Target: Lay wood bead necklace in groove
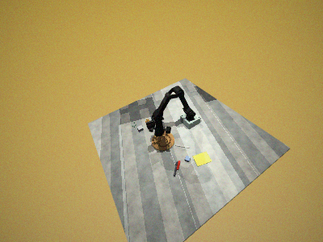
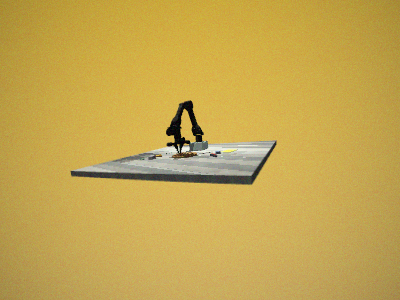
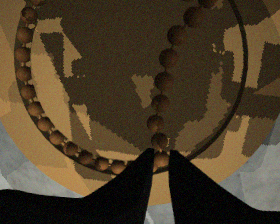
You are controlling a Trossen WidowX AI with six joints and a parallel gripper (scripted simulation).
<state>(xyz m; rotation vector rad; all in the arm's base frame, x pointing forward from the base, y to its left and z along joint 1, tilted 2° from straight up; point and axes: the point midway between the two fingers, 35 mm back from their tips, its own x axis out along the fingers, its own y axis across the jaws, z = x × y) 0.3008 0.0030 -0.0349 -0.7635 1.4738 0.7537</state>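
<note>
My gripper tip is 1 cm short of the round bead board, 6 cm to the right of it and 1 cm above it. Round my gripper tip: thin grey stick: 12 cm behind, 18 cm to the left, 1 cm below; then small blue block: 10 cm behind, 30 cm to the left, 1 cm below; then grey piece: 15 cm ahead, 17 cm to the right.
</note>
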